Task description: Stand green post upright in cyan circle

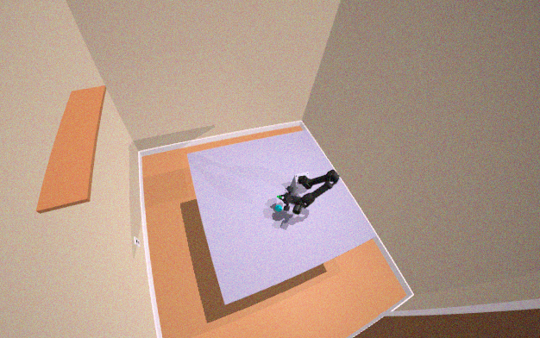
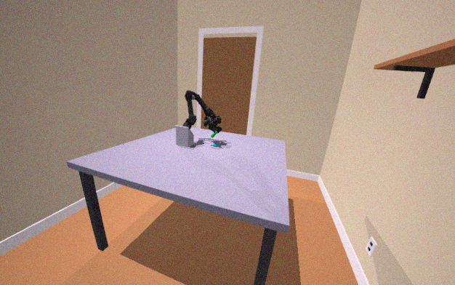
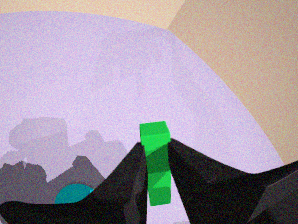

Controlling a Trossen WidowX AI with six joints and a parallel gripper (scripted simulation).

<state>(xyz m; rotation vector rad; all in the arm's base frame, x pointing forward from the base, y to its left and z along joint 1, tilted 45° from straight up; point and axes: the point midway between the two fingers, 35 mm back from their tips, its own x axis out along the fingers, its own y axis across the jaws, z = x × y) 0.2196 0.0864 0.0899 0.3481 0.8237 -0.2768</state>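
Now: gripper tip 120 mm above the cyan circle, 40 mm to the right of it and 10 mm past it. Round my gripper tip: green post 20 mm below, 10 mm behind.
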